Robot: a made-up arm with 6 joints.
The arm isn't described. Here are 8 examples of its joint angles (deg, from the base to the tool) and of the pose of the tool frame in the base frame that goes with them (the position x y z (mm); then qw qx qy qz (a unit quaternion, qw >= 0)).
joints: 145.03 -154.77 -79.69 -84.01 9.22 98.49
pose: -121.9 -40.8 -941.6 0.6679 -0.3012 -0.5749 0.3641
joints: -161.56 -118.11 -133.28 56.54 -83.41 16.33
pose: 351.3 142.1 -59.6 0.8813 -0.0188 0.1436 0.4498
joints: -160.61 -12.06 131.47 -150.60 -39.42 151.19
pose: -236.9 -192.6 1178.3 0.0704 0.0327 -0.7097 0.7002
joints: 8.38 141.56 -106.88 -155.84 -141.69 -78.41
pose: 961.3 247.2 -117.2 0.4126 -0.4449 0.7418 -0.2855
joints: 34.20 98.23 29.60 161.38 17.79 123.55
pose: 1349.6 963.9 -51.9 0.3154 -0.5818 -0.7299 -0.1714
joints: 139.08 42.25 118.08 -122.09 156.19 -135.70
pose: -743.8 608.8 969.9 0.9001 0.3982 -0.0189 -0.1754
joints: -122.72 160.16 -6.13 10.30 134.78 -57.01
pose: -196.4 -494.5 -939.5 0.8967 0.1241 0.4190 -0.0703
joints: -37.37 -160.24 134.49 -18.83 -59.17 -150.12
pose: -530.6 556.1 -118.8 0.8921 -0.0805 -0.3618 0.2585
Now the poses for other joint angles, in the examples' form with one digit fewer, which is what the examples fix.
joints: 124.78 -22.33 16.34 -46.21 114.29 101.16
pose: 150 -272 1994 0.852 -0.307 0.423 0.009
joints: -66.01 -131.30 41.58 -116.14 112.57 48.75
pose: -609 1120 -265 0.173 -0.755 0.004 0.632
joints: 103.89 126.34 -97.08 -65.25 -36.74 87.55
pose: -514 1124 363 0.786 0.492 -0.364 0.089
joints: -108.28 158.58 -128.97 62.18 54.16 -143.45
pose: -86 -768 -33 0.359 0.904 0.182 0.144
